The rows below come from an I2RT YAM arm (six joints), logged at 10 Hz.
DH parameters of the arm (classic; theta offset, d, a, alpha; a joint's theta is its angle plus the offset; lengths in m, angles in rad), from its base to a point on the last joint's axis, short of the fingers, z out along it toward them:
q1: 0 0.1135 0.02 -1.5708
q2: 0 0 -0.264 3.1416
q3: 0.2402 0 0.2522 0
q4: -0.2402 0 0.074 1.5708
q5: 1.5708 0 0 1.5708
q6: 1.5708 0.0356 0 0
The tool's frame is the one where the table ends.
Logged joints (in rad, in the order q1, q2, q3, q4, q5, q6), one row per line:
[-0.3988, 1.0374, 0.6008, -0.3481, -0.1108, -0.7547]
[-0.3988, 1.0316, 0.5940, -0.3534, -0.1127, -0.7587]
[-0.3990, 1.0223, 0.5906, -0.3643, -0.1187, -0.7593]
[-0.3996, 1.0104, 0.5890, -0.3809, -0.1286, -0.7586]
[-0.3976, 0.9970, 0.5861, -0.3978, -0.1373, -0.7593]
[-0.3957, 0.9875, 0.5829, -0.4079, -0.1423, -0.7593]
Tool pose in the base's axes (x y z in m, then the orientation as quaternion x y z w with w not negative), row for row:
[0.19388, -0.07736, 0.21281, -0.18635, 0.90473, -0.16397, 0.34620]
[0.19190, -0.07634, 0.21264, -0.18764, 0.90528, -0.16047, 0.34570]
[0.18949, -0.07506, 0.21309, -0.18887, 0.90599, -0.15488, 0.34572]
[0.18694, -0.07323, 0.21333, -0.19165, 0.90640, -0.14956, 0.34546]
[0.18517, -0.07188, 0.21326, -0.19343, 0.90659, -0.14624, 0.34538]
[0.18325, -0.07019, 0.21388, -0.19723, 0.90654, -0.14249, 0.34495]
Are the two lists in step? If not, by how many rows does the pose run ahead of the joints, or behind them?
The pose runs 1 row ahead of the joints: the pose in row i belongs to the joints in row i + 1.
